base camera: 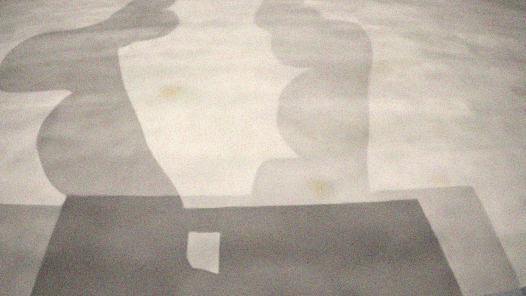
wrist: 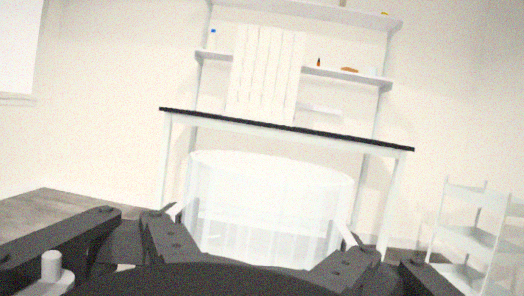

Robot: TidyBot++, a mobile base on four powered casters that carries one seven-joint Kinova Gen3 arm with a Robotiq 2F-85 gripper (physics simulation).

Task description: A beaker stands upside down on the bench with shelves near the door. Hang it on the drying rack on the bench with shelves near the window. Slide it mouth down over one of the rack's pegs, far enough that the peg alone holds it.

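Frame: origin at the arm's base, x right, y down, z ahead, level; millimetres.
Seen in the pictures: gripper, fingertip midpoint: (wrist: 261, 226).
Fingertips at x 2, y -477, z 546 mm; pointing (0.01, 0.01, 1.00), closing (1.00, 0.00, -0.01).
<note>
Offsets run from my fingertips to a thing's top centre. "spot": to the spot under its first point. Level surfaces: height alone.
The clear beaker @[dx +0, dy -38, dz -26 mm] (wrist: 270, 210) is between the fingers of my gripper (wrist: 261, 226) in the wrist view. My gripper is shut on its sides, and the beaker's far end shows as a wide pale oval. The drying rack @[spot: dx -124, dy -375, dz +1835 mm] (wrist: 265, 70), a white upright board with faint pegs, stands on the black-topped bench (wrist: 285, 128) across the room. In the image it is above the beaker, well apart from it. The individual pegs are blurred and washed out. The beaker and gripper do not show in the base camera view.
Shelves (wrist: 345, 76) beside the rack hold a blue-capped bottle (wrist: 212, 39) and small orange items. A window (wrist: 17, 45) is at the far left. A pale wheeled-cart-like rack (wrist: 472, 240) stands at the right. The base camera shows floor @[dy +873 mm] (base camera: 210, 115) with shadows.
</note>
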